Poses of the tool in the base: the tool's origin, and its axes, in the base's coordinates. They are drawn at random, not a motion.
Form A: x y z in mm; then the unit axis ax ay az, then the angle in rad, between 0 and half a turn.
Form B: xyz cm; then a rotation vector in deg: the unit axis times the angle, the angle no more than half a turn. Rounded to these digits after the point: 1 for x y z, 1 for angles.
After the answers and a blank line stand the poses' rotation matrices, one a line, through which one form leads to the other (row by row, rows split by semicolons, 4 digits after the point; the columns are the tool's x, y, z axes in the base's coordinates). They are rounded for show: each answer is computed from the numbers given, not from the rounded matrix.
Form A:
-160, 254, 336, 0.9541, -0.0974, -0.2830, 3.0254
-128, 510, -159, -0.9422, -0.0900, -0.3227, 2.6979
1, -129, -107, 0.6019, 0.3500, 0.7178, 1.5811
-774, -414, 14, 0.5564, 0.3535, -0.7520, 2.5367
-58, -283, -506, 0.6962, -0.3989, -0.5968, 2.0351
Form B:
-16.0, 25.4, 33.6, 165.4, -16.9, -49.1
-12.8, 51.0, -15.9, -145.6, -13.9, -49.9
0.1, -12.9, -10.7, 54.5, 31.7, 65.0
-77.4, -41.4, 1.4, 80.9, 51.4, -109.3
-5.8, -28.3, -50.6, 81.2, -46.5, -69.6

0.8214 -0.1524 -0.5496; -0.2181 -0.9743 -0.0557; -0.5270 0.1656 -0.8336
0.7864 0.2999 0.5400; 0.0229 -0.8878 0.4597; 0.6173 -0.3492 -0.7050
0.3557 -0.5049 0.7865; 0.9306 0.1135 -0.3480; 0.0865 0.8557 0.5102
-0.2584 0.7861 -0.5615; -0.0692 -0.5948 -0.8009; -0.9636 -0.1681 0.2081
0.2540 0.1315 -0.9582; -0.9357 -0.2174 -0.2778; -0.2449 0.9672 0.0679

